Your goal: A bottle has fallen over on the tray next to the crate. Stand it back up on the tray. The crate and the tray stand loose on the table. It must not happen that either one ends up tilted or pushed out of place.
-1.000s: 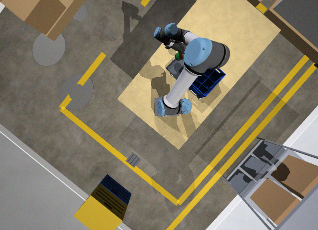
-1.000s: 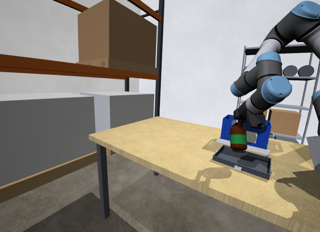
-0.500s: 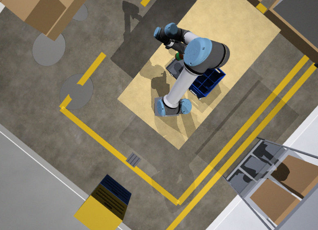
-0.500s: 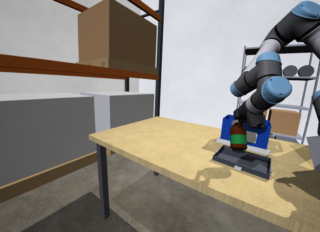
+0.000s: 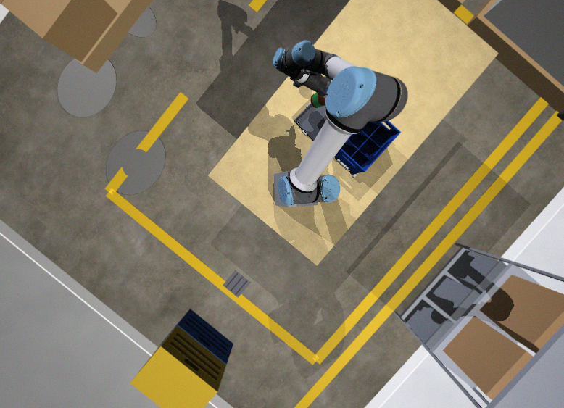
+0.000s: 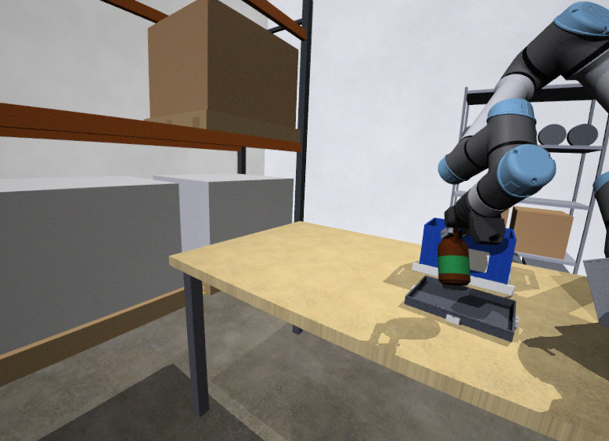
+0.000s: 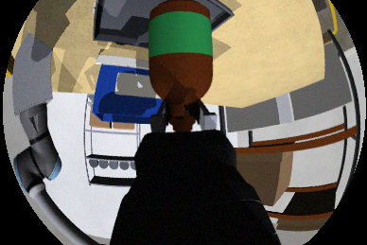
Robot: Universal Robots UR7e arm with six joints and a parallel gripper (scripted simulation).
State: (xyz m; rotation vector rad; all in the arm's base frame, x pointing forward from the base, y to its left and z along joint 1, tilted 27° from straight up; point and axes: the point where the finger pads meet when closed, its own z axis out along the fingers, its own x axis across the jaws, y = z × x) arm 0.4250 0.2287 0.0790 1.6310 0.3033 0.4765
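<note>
Right now my hand is 10 mm past the bottle, 20 mm to the right of it and 50 mm above it. The rest, counted from my hand: dark grey tray 50 mm behind, 20 mm to the right, 190 mm below; blue crate 40 mm behind, 300 mm to the right, 120 mm below.
</note>
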